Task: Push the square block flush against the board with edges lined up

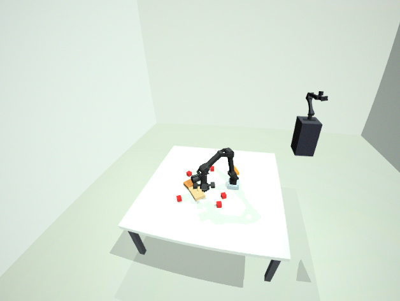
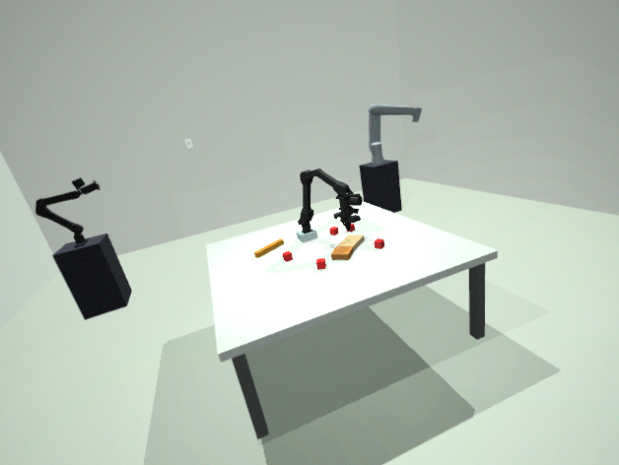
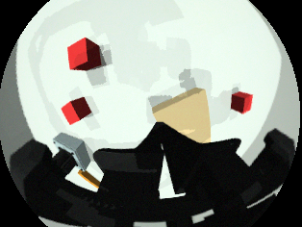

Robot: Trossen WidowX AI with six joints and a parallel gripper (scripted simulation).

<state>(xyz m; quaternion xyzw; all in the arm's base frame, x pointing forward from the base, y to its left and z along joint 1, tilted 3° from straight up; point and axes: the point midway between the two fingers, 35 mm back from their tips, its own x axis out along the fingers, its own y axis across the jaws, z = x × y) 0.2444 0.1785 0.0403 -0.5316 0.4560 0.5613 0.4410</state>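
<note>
Right now my gripper tip is 80 mm short of the light tan board, 50 mm above it and 30 mm to the left of it. Also, from my gripper tip: thin orange stick 450 mm to the right, 240 mm behind, 50 mm below; then brown square block 170 mm ahead, 140 mm to the right, 50 mm below.
</note>
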